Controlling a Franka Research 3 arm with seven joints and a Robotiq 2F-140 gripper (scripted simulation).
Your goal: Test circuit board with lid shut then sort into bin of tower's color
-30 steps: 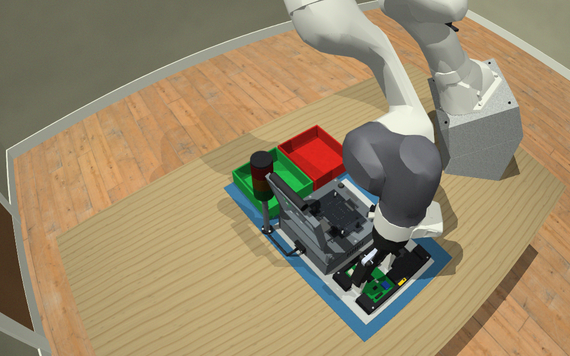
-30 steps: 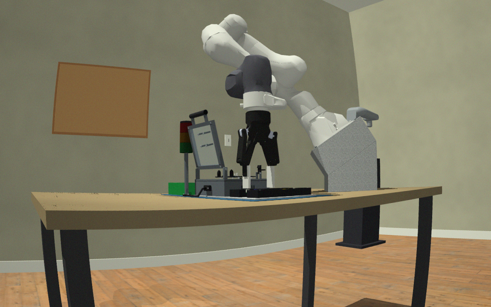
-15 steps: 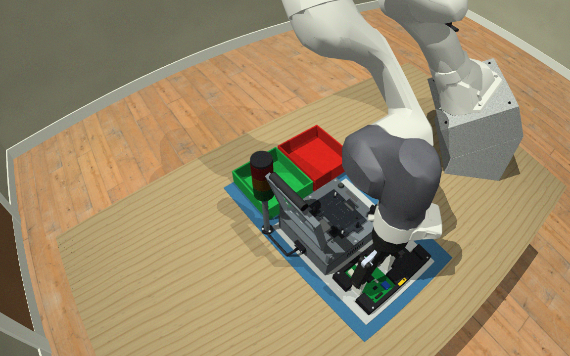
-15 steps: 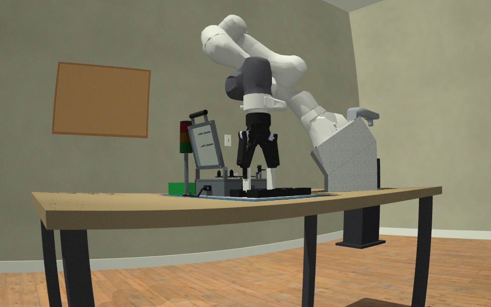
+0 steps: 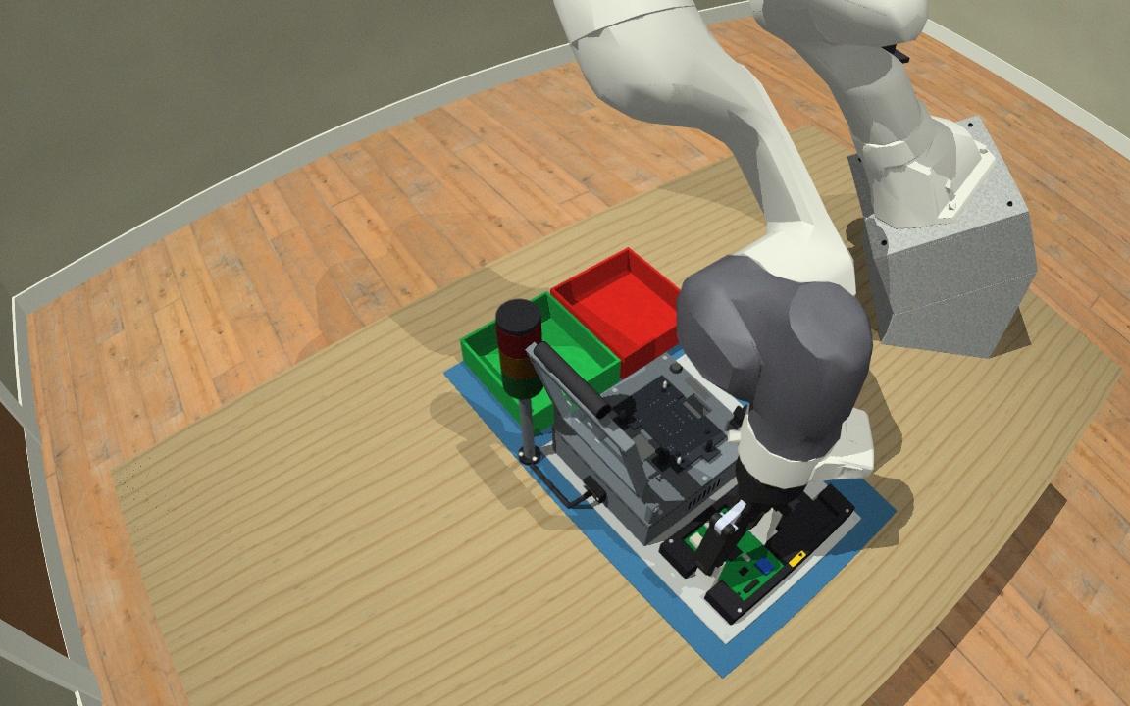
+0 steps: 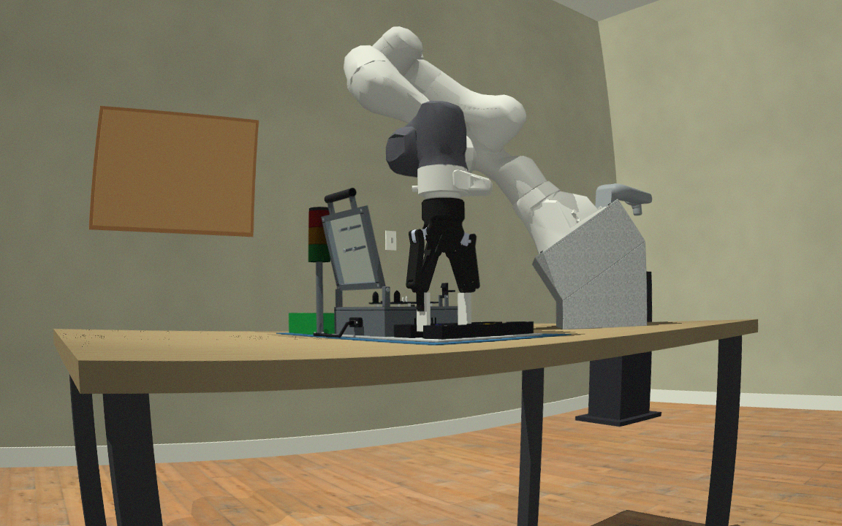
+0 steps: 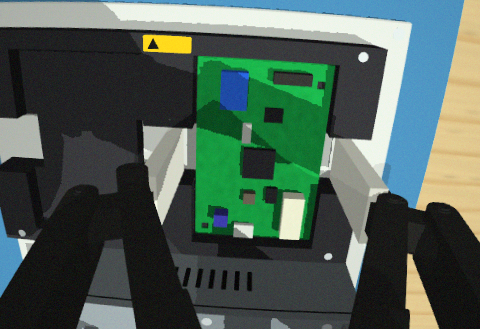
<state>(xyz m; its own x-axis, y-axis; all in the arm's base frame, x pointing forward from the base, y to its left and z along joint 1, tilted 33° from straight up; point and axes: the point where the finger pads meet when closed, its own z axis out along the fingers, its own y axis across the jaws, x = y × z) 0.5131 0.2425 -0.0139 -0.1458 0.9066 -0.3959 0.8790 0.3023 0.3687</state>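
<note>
Now: hand 2 cm above the green circuit board. Also, from my hand: clear lid (16 cm to the right, 14 cm above, 11 cm ahead); then latch hook (13 cm to the right, 8 cm behind, 5 cm above); then tester plate (17 cm to the right, 3 cm above, 1 cm behind).
</note>
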